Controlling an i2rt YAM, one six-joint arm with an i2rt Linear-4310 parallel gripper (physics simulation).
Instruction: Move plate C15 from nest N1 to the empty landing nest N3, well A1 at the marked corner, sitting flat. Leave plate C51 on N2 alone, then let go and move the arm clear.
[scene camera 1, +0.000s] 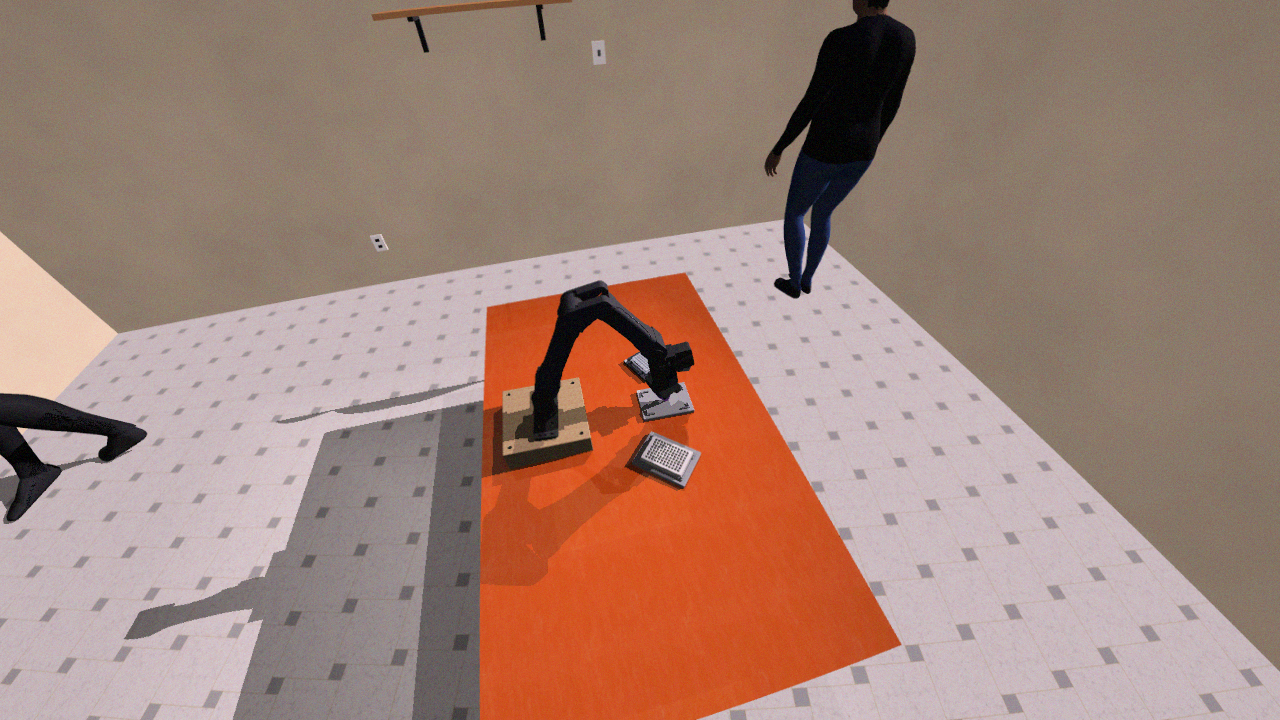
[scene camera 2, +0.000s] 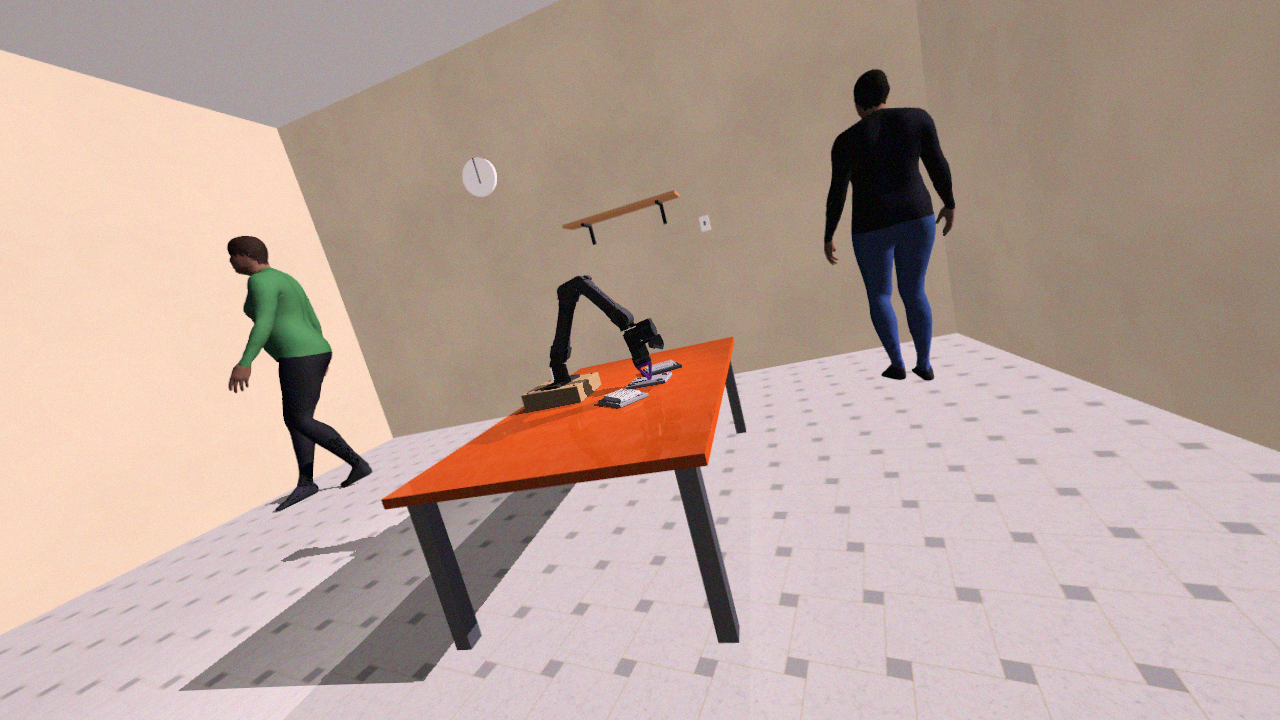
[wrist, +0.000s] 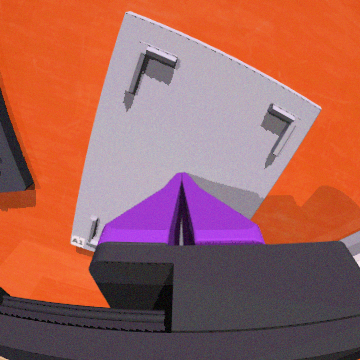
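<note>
The empty landing nest (scene camera 1: 651, 404) (scene camera 2: 662, 379) (wrist: 200, 100) is a light grey plate with raised corner brackets and an A1 label at one corner. My gripper (scene camera 1: 673, 395) (scene camera 2: 648, 374) (wrist: 181, 180) has purple fingers, shut with nothing between them, above this nest; they hide part of it in the wrist view. A white well plate (scene camera 1: 665, 454) (scene camera 2: 624, 394) sits on a grey nest nearer the scene cameras. Another plate (scene camera 1: 638, 363) (scene camera 2: 665, 365) sits on a nest on the far side, partly behind the arm. I cannot read which plate is C15 or C51.
A dark nest's corner (wrist: 15, 160) shows at the left edge of the wrist view, and a light grey nest edge (wrist: 353, 244) at the right. The arm stands on a wooden base block (scene camera 1: 572, 420) (scene camera 2: 554, 394) on the orange table (scene camera 1: 644, 573) (scene camera 2: 572, 456). Two people stand beyond the table.
</note>
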